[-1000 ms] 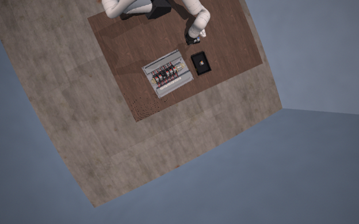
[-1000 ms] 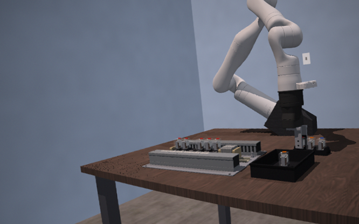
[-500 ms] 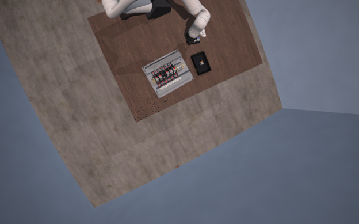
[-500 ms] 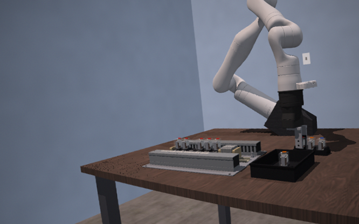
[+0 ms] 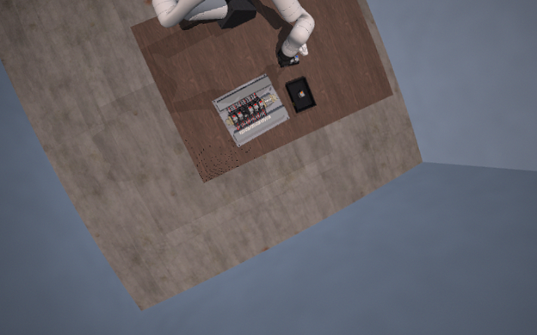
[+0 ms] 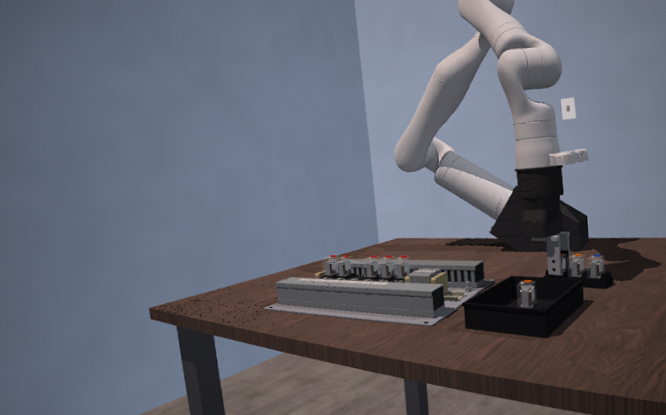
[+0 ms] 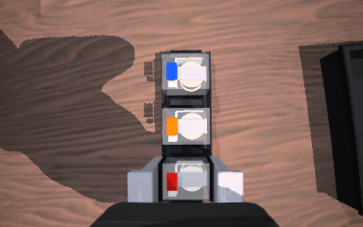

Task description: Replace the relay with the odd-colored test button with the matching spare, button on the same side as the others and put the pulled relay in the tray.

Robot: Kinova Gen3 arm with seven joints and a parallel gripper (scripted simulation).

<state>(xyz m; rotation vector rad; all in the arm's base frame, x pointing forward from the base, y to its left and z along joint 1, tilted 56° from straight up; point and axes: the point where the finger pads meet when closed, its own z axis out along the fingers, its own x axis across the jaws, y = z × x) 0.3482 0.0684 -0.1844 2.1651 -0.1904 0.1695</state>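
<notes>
Now: the black spare holder 10 mm ahead of my hand, 30 mm to the left of it and 30 mm below it. The rest, counted from my hand: black tray (190 mm ahead, 20 mm below).
</notes>
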